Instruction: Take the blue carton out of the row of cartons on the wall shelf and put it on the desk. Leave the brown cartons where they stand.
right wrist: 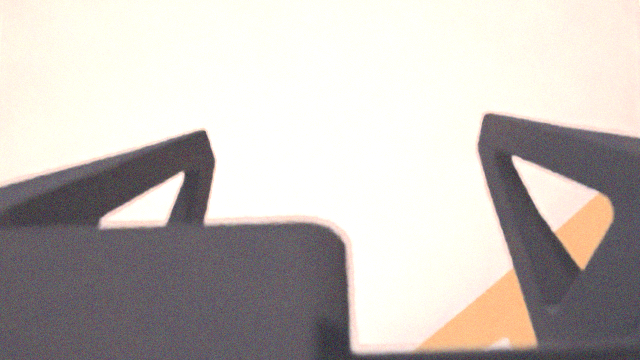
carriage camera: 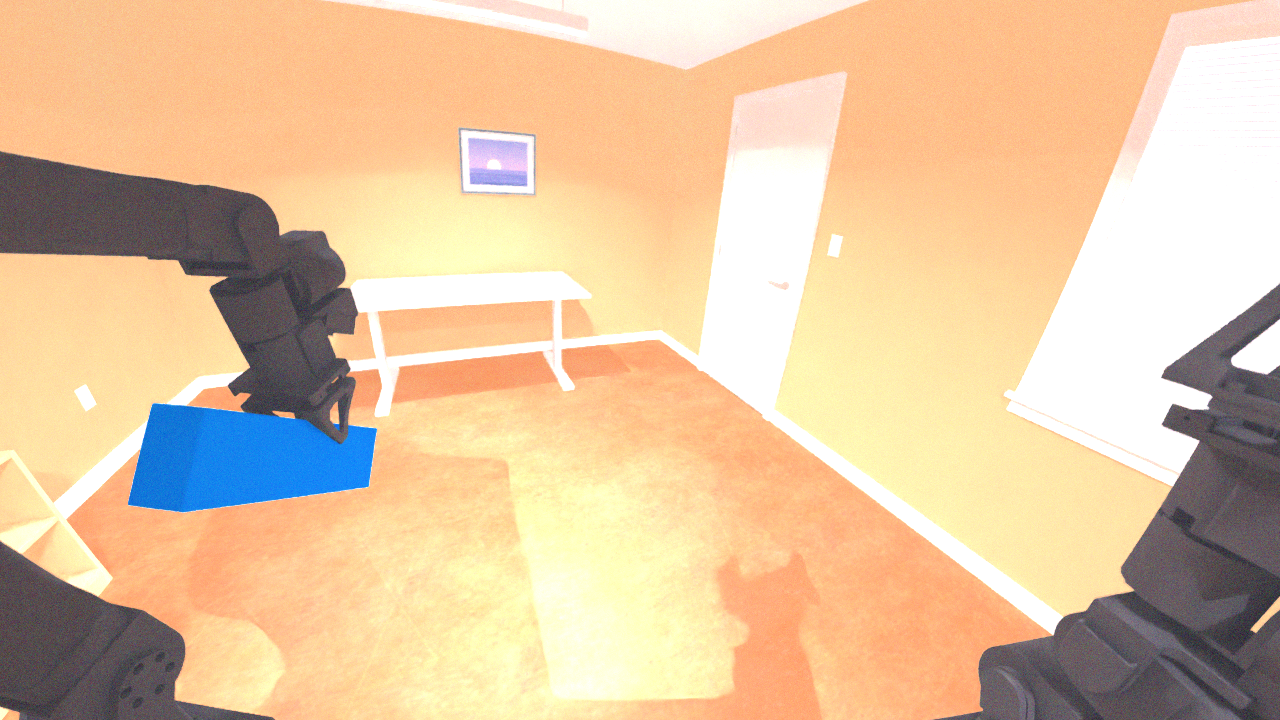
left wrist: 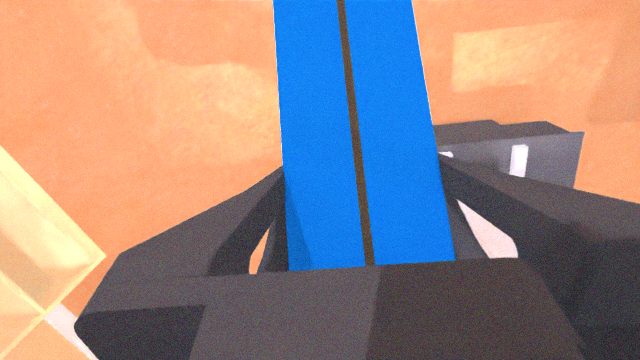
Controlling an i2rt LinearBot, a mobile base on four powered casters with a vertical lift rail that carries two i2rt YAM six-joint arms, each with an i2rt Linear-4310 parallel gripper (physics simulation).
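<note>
The blue carton [carriage camera: 259,461] [left wrist: 320,100] is held in the air, lying roughly level at the left of the carriage view; a dark line runs along its face in the left wrist view. My left gripper [carriage camera: 315,428] [left wrist: 358,173] is shut on it, with a finger on each side. The desk [carriage camera: 465,288], white with two legs, stands against the far wall, beyond and to the right of the carton in the carriage view. My right gripper [right wrist: 342,137] is open and empty, partly cut off at the carriage view's right edge. The wall shelf and brown cartons do not show.
A pale open-compartment unit [carriage camera: 51,513] [left wrist: 50,212] stands low at the left. A white door [carriage camera: 769,223] and a window [carriage camera: 1190,223] are on the right wall. A picture [carriage camera: 497,162] hangs above the desk. Floor [carriage camera: 626,501] stretches between the robot and the desk.
</note>
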